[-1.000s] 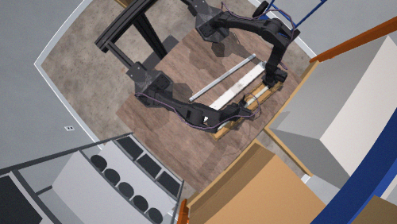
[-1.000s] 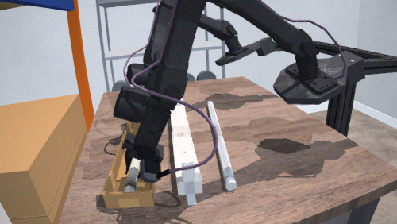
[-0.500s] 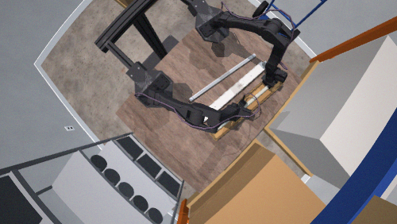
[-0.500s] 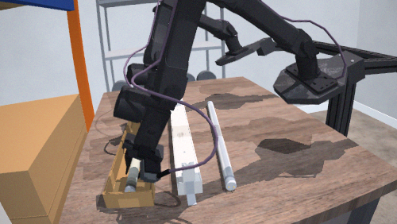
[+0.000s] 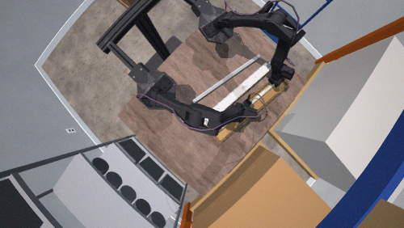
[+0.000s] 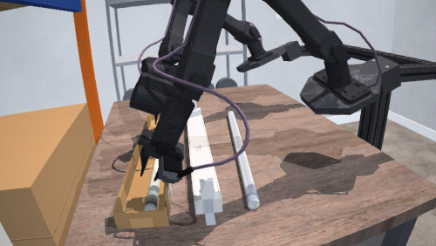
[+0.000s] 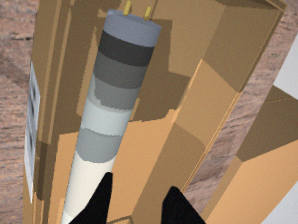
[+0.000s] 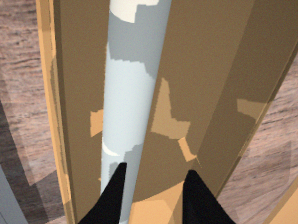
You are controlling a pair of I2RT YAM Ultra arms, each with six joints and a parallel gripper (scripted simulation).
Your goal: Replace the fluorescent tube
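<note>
Now: right hand 3 cm short of the carton, 12 cm to the right of it and 4 cm above it. The rest, counted from my right hand: old fluorescent tube 2 cm ahead, 12 cm to the left, 4 cm below; then LED tube 22 cm behind, 17 cm to the left, 5 cm below; then grey light fixture 10 cm behind, 13 cm to the left, 1 cm below.
</note>
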